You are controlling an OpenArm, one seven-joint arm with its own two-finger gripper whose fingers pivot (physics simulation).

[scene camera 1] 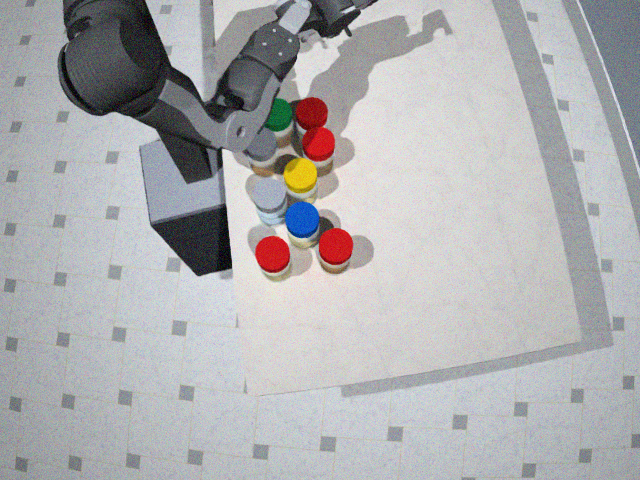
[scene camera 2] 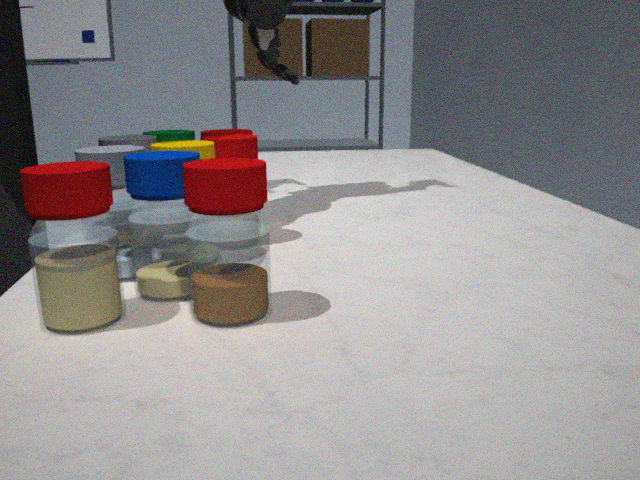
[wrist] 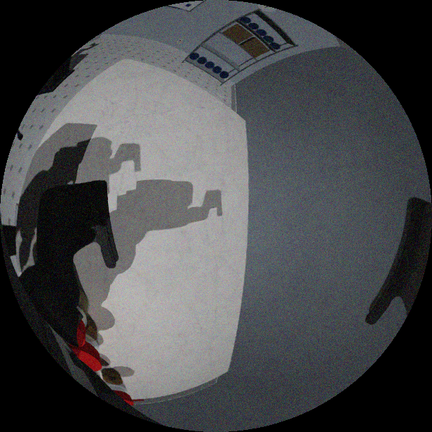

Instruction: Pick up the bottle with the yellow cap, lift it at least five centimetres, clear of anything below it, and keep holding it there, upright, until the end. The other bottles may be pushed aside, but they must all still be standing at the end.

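Note:
The yellow-capped bottle stands upright on the table within a cluster. The blue-capped bottle stands in front of it, a light grey-capped bottle to its left, and a red-capped bottle behind it, slightly right. In the wrist view, red caps show at the lower left; the yellow cap does not show. My gripper is open and empty, fingers wide apart. It is raised above the table, well behind the cluster; one finger shows at the top of scene view 2.
Other upright bottles are dark grey-capped, green-capped, dark red-capped, and two red-capped at the near end, left and right. My forearm passes over the cluster's back-left side. A pedestal stands beside the table's left edge.

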